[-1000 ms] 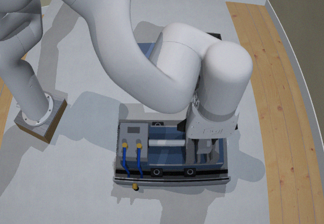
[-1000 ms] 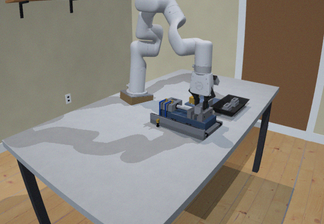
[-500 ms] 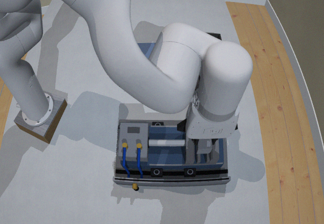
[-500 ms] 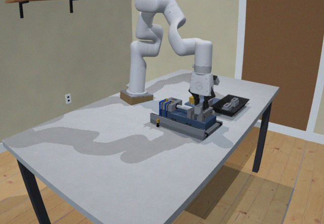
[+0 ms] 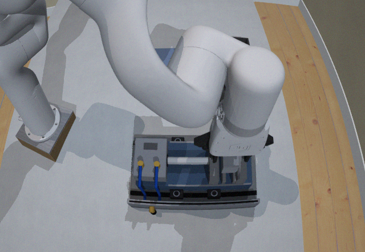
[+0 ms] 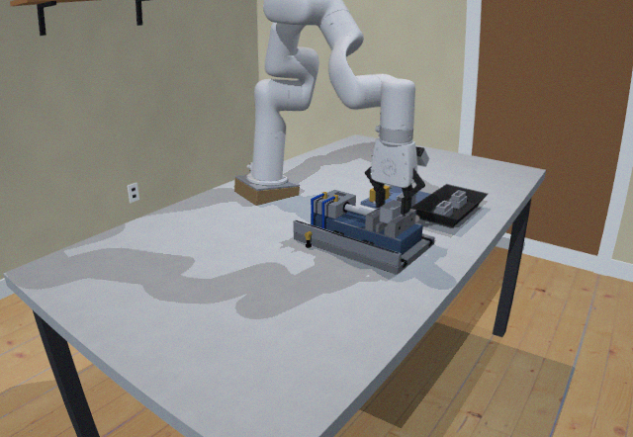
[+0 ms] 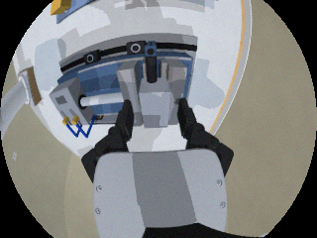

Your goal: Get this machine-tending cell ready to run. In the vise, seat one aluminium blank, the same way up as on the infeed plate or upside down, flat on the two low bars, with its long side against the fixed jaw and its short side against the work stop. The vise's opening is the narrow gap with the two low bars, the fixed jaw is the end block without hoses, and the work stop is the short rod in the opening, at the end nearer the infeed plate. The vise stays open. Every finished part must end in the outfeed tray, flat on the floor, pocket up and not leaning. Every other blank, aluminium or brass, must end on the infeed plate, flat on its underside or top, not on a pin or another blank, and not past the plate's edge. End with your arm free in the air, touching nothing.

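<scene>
My gripper is now 4 cm above the fixed jaw and 3 cm short of it. From my hand the other things lie so: moving jaw: 4 cm below, 3 cm behind; then work stop: 5 cm to the left, 3 cm below, 1 cm behind; then ram: 9 cm behind, 4 cm below, 1 cm to the right.
</scene>
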